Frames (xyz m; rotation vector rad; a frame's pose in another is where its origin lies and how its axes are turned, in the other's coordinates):
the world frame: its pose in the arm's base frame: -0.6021 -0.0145 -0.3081 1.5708 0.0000 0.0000
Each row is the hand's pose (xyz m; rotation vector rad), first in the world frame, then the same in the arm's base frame.
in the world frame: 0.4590 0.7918 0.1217 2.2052 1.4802 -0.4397
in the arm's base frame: -0.1431 -0.1362 0.4837 -1.8211 -1.2396 -0.6718
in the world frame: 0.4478 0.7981 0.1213 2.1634 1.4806 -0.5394
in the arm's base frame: -0.1543 -0.1358 0.4900 -1.8250 -1.3179 -0.6141
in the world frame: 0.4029 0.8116 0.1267 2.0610 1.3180 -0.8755
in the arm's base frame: -0.1992 -0.1412 0.5035 -1.8904 -1.4891 -0.3004
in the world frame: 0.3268 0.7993 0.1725 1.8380 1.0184 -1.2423
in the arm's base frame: -0.2753 -0.1870 0.4912 -2.0145 -1.6683 0.1652
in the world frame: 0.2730 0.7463 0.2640 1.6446 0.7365 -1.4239
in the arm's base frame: -0.3291 -0.2785 0.4382 -2.1337 -1.7219 0.5479
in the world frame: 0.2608 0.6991 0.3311 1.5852 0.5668 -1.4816
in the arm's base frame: -0.3413 -0.3456 0.3910 -2.1847 -1.6779 0.7493
